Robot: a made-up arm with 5 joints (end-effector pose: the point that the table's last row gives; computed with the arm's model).
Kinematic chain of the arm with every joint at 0, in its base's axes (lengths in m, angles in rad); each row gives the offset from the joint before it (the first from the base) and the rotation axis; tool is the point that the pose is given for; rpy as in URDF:
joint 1: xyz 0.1 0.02 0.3 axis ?
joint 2: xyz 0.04 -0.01 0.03 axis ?
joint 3: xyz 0.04 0 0.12 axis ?
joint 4: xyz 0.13 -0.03 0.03 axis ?
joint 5: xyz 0.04 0 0.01 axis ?
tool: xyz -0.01 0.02 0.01 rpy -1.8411 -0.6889 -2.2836
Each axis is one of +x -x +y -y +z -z.
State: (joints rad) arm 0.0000 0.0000 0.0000 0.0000 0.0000
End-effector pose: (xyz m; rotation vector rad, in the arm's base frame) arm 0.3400 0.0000 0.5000 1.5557 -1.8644 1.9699
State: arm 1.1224 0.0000 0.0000 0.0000 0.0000
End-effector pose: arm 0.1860 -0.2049 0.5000 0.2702 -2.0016 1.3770
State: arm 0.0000 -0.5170 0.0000 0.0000 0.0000
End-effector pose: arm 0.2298 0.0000 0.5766 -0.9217 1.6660 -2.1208
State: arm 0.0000 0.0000 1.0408 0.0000 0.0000
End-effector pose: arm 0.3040 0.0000 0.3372 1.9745 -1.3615 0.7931
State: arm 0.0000 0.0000 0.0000 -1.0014 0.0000
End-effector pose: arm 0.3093 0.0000 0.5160 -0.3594 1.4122 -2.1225
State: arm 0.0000 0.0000 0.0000 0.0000 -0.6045
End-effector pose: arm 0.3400 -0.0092 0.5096 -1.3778 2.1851 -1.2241
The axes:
joint 1: -z
joint 2: +y
joint 3: +y
joint 4: +y
joint 5: -x

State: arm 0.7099 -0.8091 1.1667 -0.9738 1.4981
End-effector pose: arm 0.1897 -0.0948 0.4342 0.0815 -0.3030 1.7493
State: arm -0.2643 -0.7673 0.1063 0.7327 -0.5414
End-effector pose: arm 0.2055 0.0195 0.5743 -1.6938 1.9339 -1.1839
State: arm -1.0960 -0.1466 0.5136 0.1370 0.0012
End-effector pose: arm 0.2230 0.2155 0.4389 -2.4691 0.4617 -1.4505
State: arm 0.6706 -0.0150 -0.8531 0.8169 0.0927
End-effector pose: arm 0.2200 -0.0996 0.5888 0.7308 -1.9021 1.7200
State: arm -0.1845 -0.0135 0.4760 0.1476 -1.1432
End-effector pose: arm 0.3544 0.0260 0.4287 -1.7059 2.6184 -0.2216
